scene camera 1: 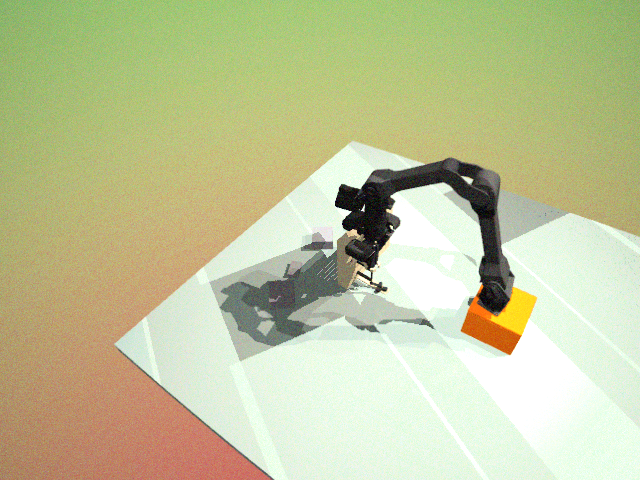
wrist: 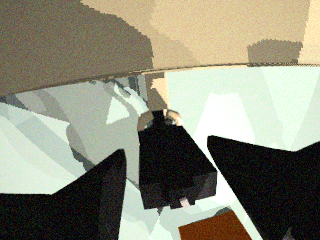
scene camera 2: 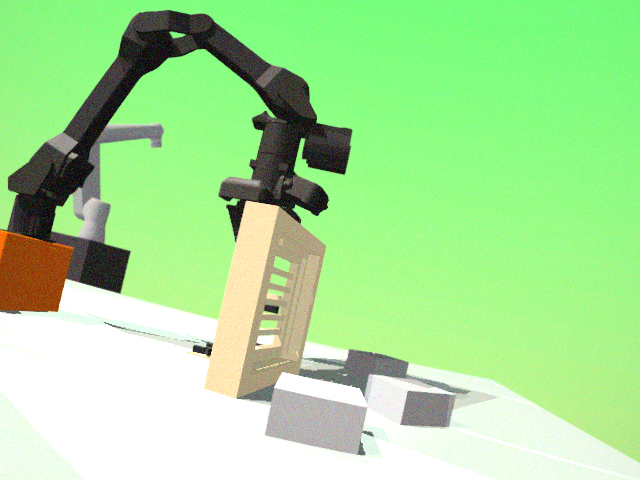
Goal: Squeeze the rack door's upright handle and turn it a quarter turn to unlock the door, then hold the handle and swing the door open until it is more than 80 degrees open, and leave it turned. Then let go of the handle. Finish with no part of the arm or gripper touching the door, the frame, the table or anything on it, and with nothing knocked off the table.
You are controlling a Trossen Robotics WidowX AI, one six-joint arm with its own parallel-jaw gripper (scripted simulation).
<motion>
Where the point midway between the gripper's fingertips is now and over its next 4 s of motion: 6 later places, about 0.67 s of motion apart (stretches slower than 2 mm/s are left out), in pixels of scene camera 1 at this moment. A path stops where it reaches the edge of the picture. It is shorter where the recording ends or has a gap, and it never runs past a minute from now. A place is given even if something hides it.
My gripper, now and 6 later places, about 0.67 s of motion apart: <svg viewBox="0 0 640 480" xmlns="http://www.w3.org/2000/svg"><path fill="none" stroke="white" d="M372 256L372 257L373 259L372 258L373 258L373 258L384 260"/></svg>
</motion>
